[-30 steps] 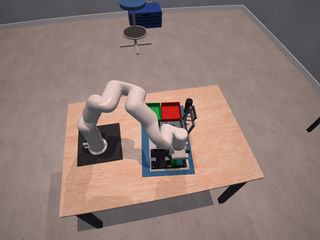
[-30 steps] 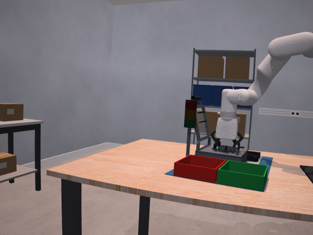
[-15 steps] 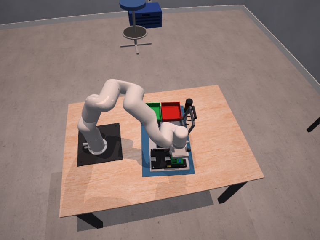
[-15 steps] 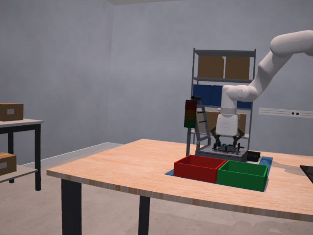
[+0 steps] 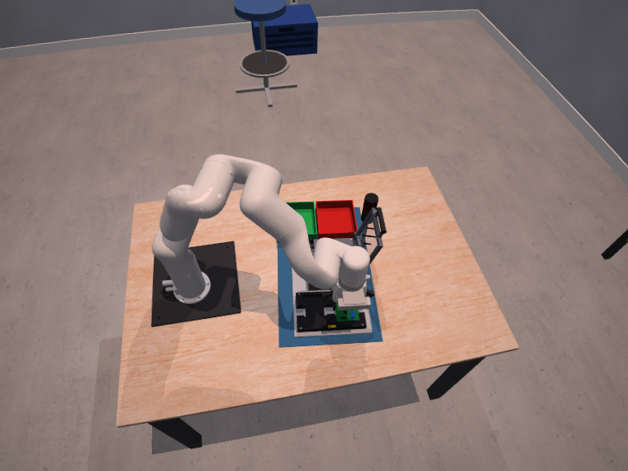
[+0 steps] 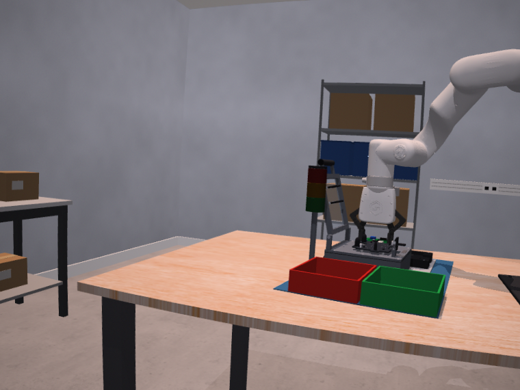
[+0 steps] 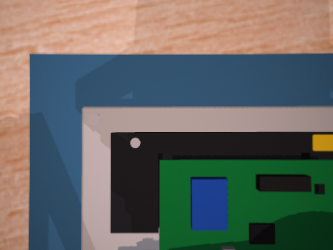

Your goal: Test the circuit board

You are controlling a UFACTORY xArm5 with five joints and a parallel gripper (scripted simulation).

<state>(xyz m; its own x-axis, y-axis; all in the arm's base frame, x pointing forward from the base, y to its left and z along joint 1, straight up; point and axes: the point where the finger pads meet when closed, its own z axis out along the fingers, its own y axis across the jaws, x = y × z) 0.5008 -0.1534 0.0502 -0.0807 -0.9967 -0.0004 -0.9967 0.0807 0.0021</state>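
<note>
Right now my hand is 16 cm to the right of the lid, 13 cm below it and 10 cm short of it. Round my hand: red bin (37 cm to the left, 4 cm below, 4 cm ahead); green bin (38 cm to the left, 11 cm behind, 4 cm below); green circuit board (right at my hand).
</note>
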